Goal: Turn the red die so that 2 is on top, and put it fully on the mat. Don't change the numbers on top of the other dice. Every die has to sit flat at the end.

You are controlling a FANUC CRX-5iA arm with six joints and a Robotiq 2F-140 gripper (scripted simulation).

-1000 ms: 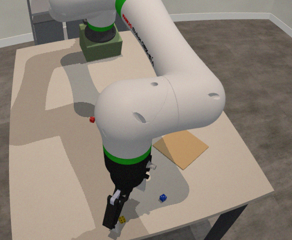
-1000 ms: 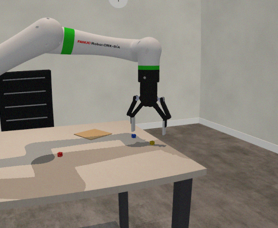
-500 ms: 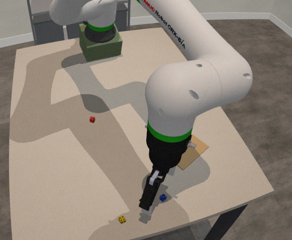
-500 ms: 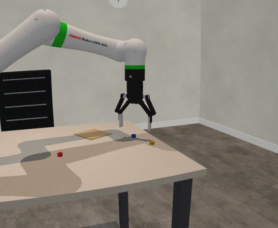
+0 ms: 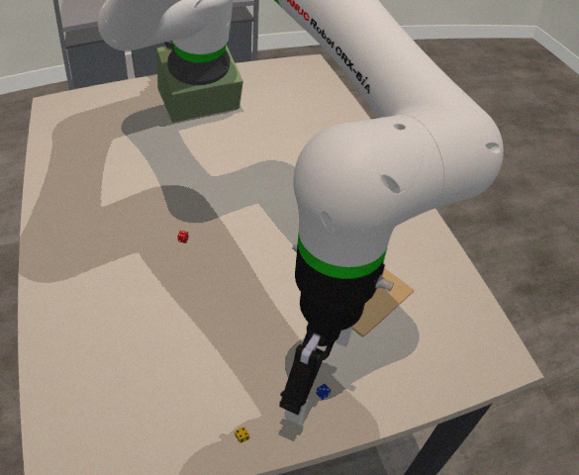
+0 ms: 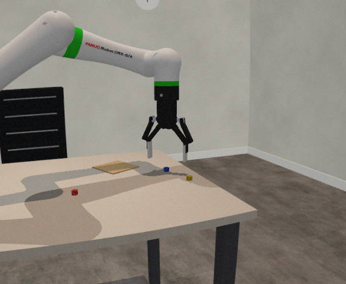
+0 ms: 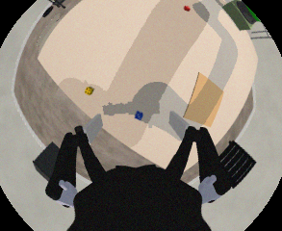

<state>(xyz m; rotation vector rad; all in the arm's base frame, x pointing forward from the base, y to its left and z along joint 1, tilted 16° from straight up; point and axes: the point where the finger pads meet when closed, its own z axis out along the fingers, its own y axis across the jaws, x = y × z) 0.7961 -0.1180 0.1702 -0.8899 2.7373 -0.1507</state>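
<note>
Right now the blue die is 50 mm below my hand and 10 mm to the left of it. Round my hand: tan mat: 170 mm to the left, 150 mm behind, 60 mm below; then red die: 390 mm behind, 70 mm to the right, 50 mm below; then yellow die: 130 mm to the right, 50 mm below, 20 mm ahead.
</note>
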